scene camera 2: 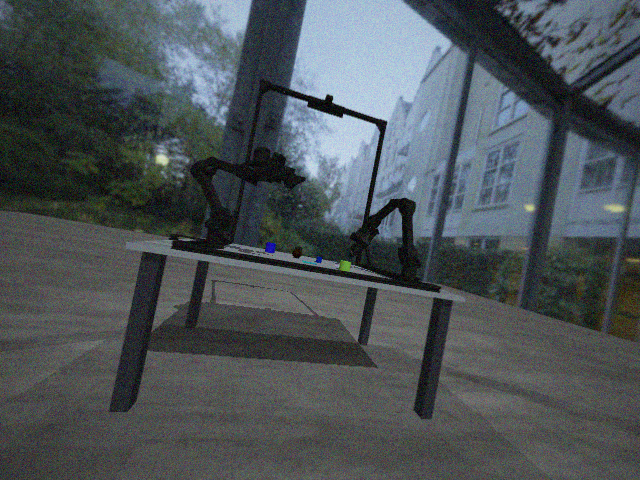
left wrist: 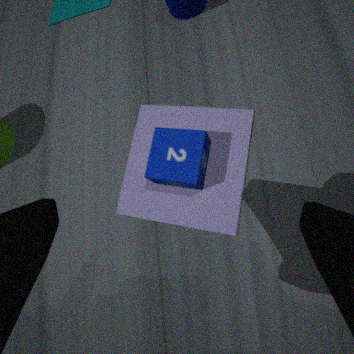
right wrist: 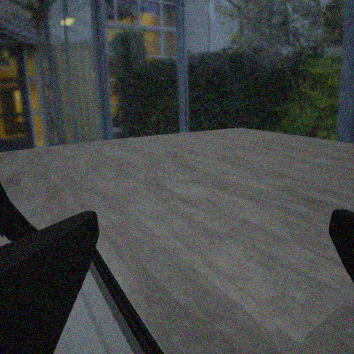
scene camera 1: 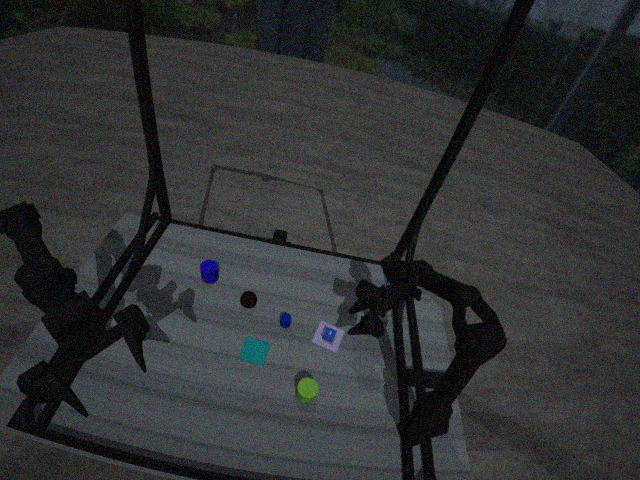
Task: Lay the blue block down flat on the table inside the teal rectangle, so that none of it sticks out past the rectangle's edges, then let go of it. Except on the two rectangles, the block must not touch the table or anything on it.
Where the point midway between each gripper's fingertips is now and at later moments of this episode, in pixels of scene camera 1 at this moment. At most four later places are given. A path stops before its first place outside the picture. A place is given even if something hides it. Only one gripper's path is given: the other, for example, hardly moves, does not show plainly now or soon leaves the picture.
My left gripper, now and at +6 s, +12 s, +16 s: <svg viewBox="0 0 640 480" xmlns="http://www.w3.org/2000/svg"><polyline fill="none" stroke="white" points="348,322 348,317 329,333 329,333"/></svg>. At the last of these places it grips a blue block.
